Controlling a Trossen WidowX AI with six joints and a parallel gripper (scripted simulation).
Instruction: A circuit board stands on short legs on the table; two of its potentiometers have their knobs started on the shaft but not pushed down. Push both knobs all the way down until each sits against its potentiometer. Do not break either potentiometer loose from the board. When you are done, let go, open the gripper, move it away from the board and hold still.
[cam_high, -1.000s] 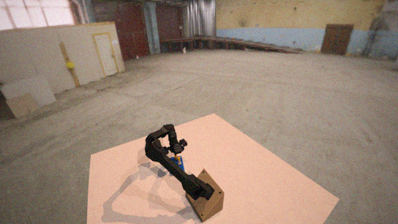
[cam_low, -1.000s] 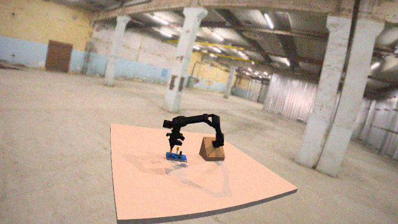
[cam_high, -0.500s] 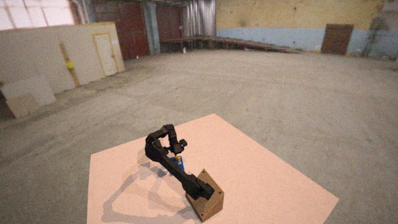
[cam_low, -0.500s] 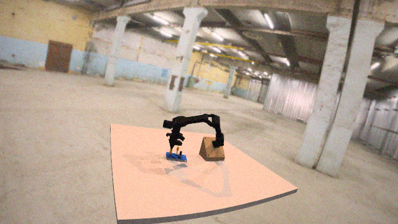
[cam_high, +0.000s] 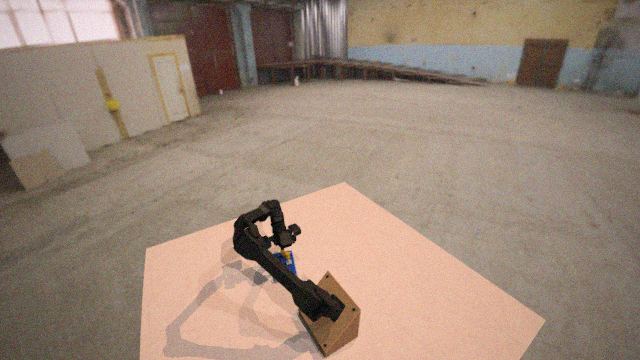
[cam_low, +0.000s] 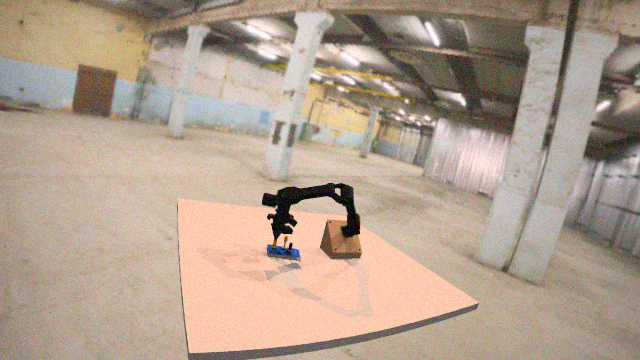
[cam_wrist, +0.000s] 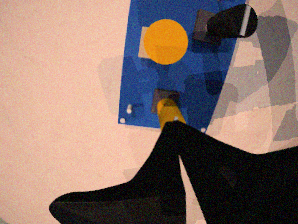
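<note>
Right now the black knob is 6 cm behind my gripper tip, 5 cm to the left of it and 1 cm below it.
</note>
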